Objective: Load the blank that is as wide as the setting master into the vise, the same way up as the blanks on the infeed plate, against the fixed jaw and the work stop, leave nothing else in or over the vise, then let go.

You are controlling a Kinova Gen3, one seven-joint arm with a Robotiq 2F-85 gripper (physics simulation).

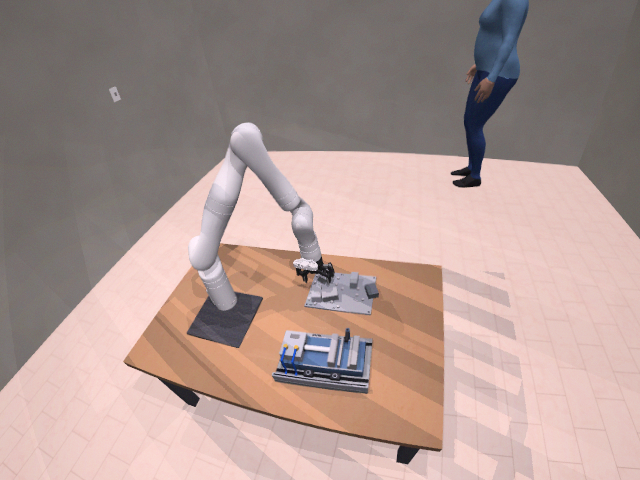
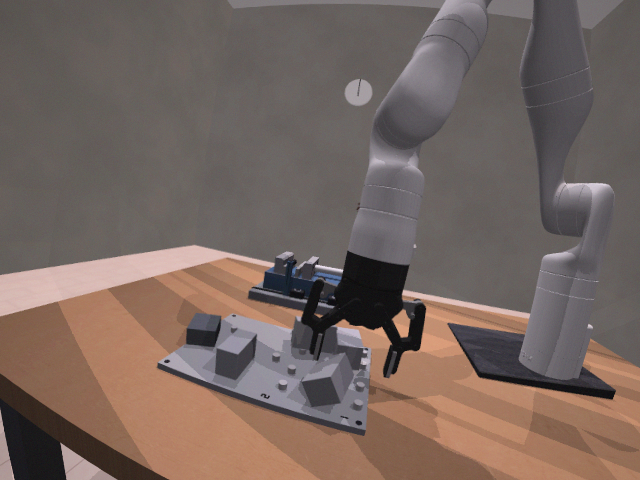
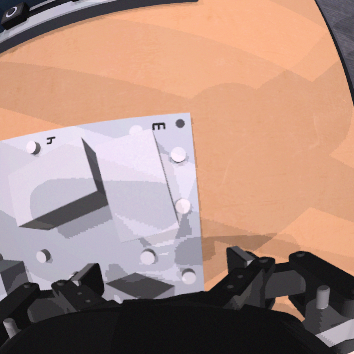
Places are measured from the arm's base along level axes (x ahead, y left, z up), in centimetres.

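Pixels of known places: gripper, fingertip midpoint: (image 1: 317, 281) (image 2: 350, 366) (image 3: 163, 270); arm's base, origin of the base link: (image 1: 226, 301) (image 2: 544, 366).
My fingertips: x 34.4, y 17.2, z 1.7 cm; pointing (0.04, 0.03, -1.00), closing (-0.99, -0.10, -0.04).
Ahead of a thing's pixels: the offset from my fingertips to its top centre. "spot": to the spot under its first point.
The infeed plate @[dy -0.8, dx +10.0, dz -2.2 cm] (image 1: 351, 308) (image 2: 248, 384) (image 3: 95, 250) carries several light grey blanks. Two blanks @[dy -5.7, dx +1.4, dz +1.4 cm] (image 3: 140, 190) @[dy -5.5, dx +6.8, dz +2.9 cm] (image 3: 55, 170) lie side by side near its vise-side edge. One blank @[dy +4.1, dx +14.1, dz +1.4 cm] (image 1: 354, 280) (image 2: 235, 354) stands apart near the dark grey block @[dy +0.6, dx +21.8, dz +0.3 cm] (image 1: 371, 290) (image 2: 203, 330). Another blank @[dy +4.0, dx +1.9, dz +2.4 cm] (image 2: 326, 383) looks tilted near the numbered front corner. I cannot tell the setting master for certain. My gripper (image 1: 317, 280) (image 2: 354, 364) (image 3: 163, 270) is open and empty, low over that corner side; one finger is close to the tilted blank, contact unclear. The vise @[dy -31.4, dx +12.3, dz +6.9 cm] (image 1: 317, 362) (image 2: 276, 281) shows no blank between its jaws.
Small pins @[spot: dy +2.2, dx +7.1, dz -1.5 cm] (image 2: 291, 369) (image 3: 148, 256) stand up from the plate. The vise's dark upright post @[spot: dy -24.9, dx +18.7, dz +6.5 cm] (image 1: 347, 334) rises beside the jaws. The arm's base stands on a black mat (image 1: 248, 330) (image 2: 480, 356). A person (image 1: 496, 56) stands beyond the table.
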